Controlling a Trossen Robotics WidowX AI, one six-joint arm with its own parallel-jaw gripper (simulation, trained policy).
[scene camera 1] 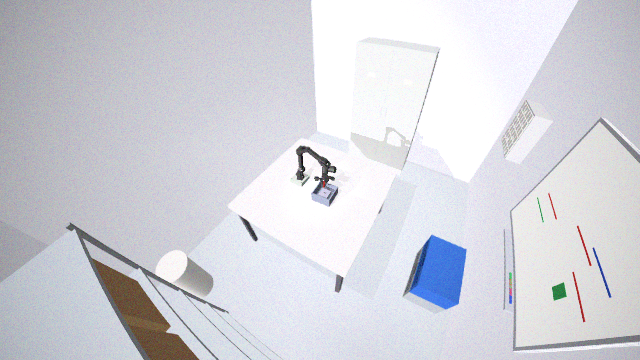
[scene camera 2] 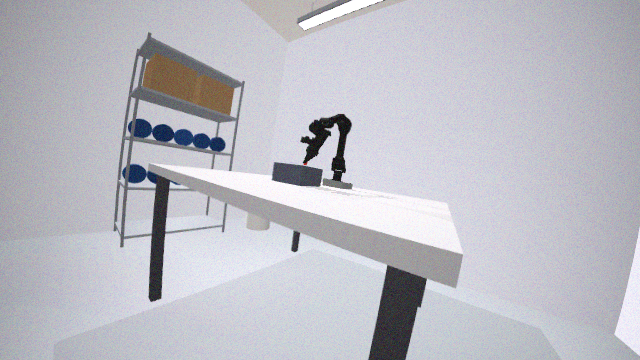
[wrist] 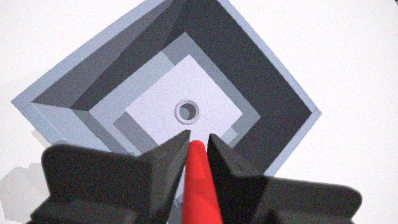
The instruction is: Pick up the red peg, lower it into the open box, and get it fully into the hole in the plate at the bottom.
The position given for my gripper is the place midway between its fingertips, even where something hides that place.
Observation:
I see my gripper [wrist: 199, 137], a grey box [wrist: 81, 101] and a pale plate [wrist: 186, 85].
Scene camera 2 misses the pale plate, which is hidden by the grey box.

